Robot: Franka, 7 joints.
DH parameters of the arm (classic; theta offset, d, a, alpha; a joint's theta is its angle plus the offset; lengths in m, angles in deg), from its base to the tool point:
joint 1: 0 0.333 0 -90
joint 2: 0 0 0 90
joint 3: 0 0.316 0.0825 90
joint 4: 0 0 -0.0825 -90
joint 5: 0 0.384 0 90
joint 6: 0 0 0.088 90
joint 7: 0 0.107 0 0
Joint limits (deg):
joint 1: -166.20..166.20
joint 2: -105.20..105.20
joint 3: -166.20..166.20
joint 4: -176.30..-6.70
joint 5: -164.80..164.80
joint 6: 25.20..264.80
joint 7: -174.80..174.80
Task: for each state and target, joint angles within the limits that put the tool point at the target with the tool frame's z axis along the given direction. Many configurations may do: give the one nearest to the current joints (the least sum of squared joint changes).
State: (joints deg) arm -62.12 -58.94 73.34 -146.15 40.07 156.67 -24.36
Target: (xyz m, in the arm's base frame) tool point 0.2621 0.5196 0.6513 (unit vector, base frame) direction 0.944 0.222 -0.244
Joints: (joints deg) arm -40.91 -65.69 69.36 -107.62 36.11 153.13 -24.36
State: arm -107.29 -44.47 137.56 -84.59 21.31 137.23 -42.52
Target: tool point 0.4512 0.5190 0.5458 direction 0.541 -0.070 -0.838
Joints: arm -85.58 -28.17 123.84 -82.70 -3.34 120.25 -42.52
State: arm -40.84 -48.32 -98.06 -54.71 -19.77 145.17 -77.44
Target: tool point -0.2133 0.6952 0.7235 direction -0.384 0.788 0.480
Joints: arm -72.01 -62.67 -79.94 -9.34 -9.40 182.19 -77.44
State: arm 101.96 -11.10 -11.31 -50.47 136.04 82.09 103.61
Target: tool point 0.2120 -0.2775 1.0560 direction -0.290 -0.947 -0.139
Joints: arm 123.30 -45.08 -20.65 -45.28 146.80 72.09 103.61
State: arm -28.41 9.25 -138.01 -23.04 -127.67 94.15 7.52
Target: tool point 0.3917 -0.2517 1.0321 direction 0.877 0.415 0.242
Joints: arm -34.06 38.08 -148.61 -11.43 -140.96 111.02 7.52
